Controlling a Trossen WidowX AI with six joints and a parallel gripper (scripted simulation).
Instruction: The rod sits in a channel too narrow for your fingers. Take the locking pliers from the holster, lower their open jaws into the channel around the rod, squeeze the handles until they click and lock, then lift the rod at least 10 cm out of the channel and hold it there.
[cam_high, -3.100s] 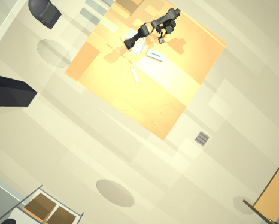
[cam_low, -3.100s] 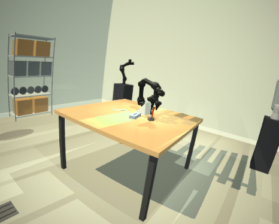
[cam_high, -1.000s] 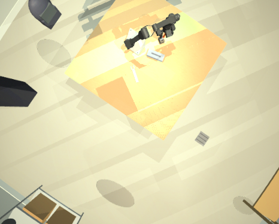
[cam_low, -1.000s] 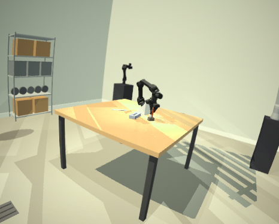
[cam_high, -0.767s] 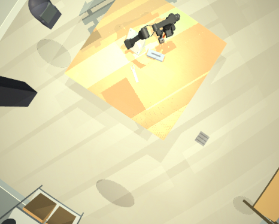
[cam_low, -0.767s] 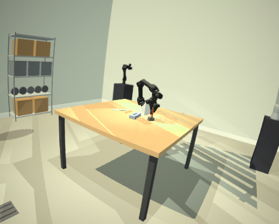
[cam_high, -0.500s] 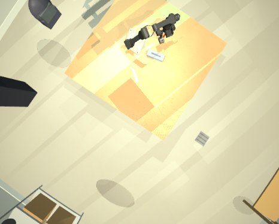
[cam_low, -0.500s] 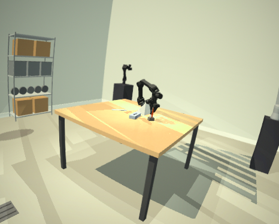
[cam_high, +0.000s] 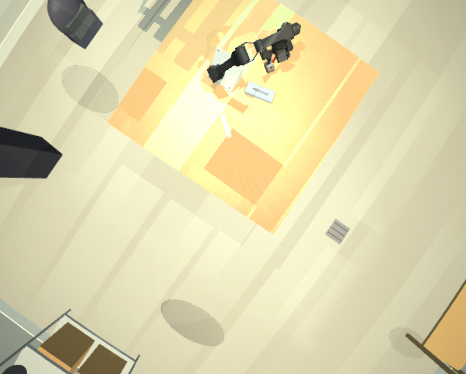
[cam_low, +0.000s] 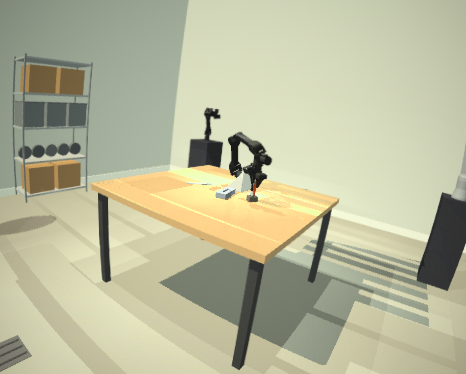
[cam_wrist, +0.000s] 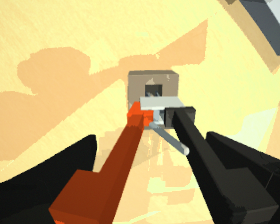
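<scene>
Now: gripper tip 180 mm to the left of the channel block, 80 mm above it and 50 mm short of it. Also, from my gripper tip: orange handle: 10 mm to the left, 10 mm ahead; then small grey holster: 90 mm below, 10 mm to the right.
</scene>
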